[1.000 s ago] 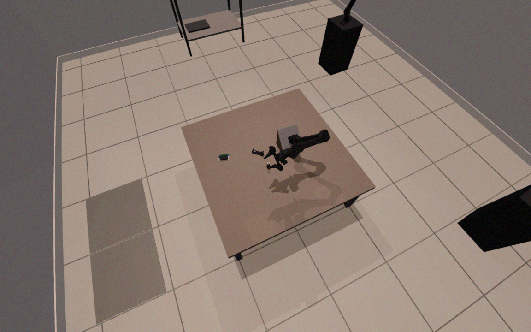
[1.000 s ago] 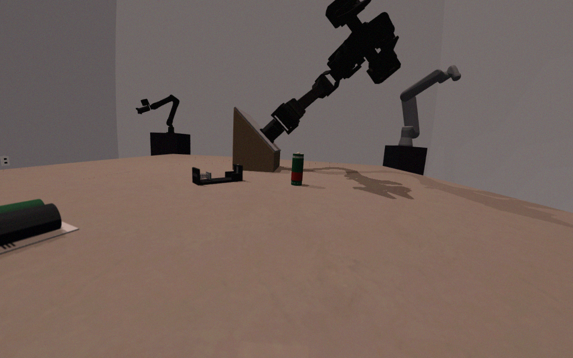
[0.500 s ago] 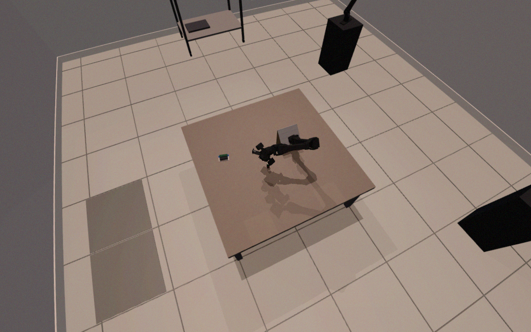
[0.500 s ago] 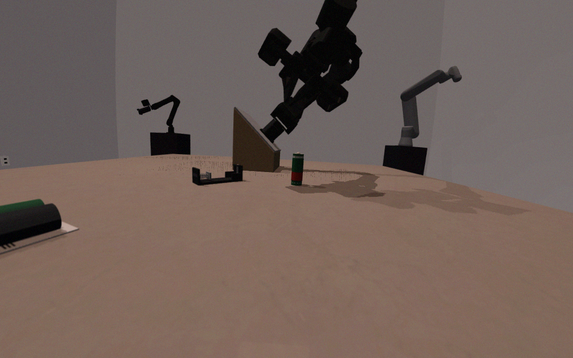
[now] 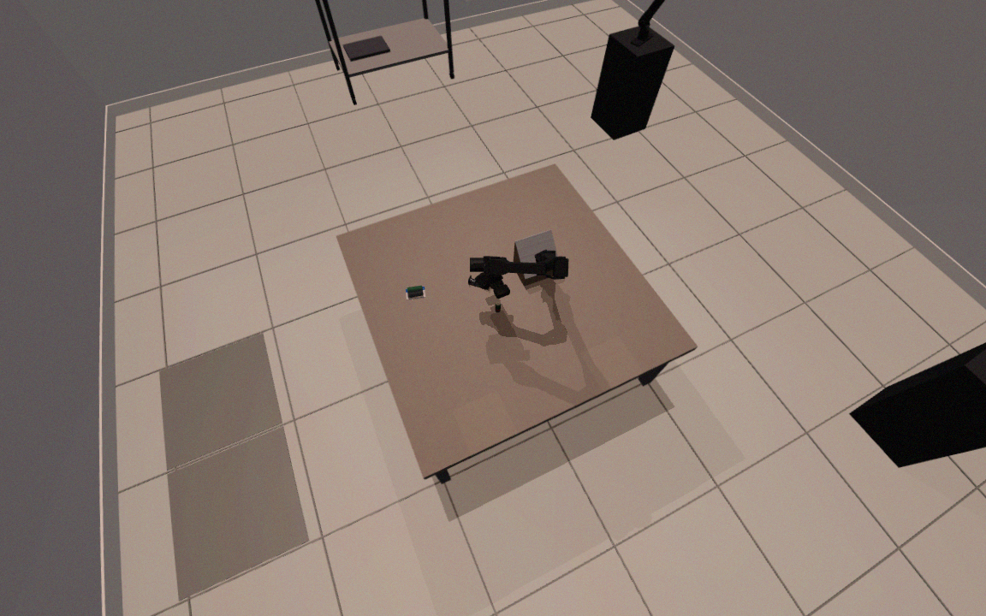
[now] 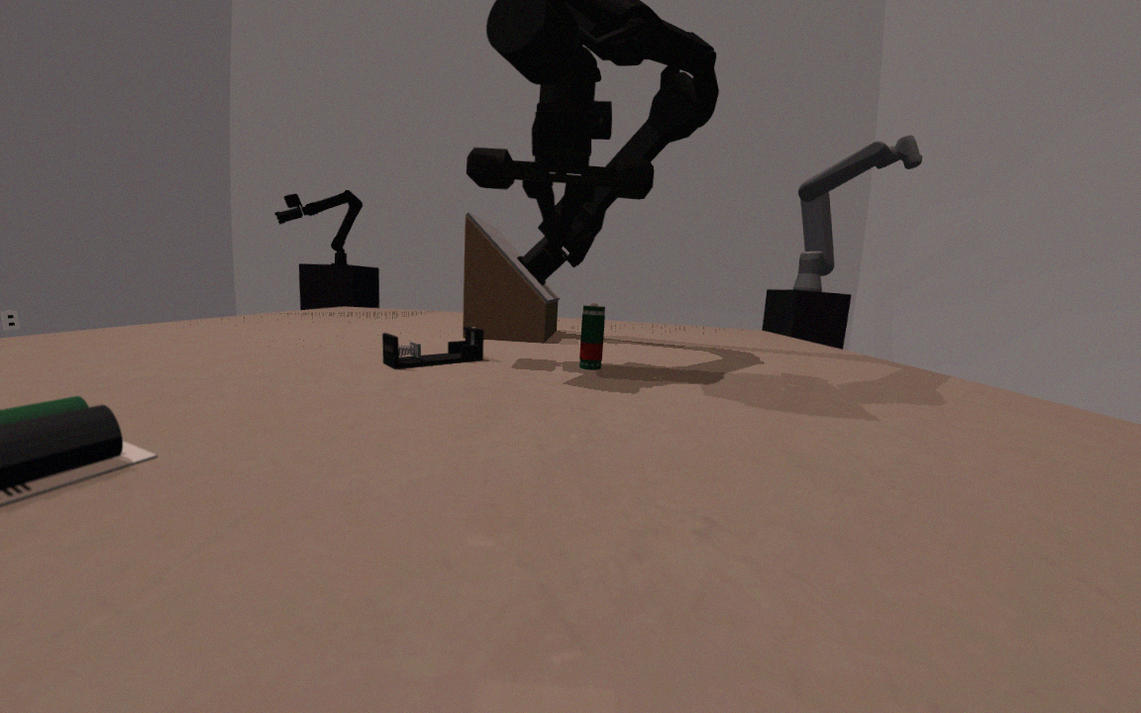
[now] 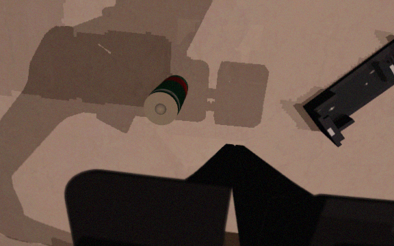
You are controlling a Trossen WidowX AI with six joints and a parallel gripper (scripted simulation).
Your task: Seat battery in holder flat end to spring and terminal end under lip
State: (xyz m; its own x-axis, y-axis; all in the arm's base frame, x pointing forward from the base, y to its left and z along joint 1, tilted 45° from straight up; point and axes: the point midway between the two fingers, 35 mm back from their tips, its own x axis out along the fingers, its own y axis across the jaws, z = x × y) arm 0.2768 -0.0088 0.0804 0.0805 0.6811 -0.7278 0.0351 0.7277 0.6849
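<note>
Right now my gripper tip is 9 cm above the battery and 5 cm to the right of it.
</note>
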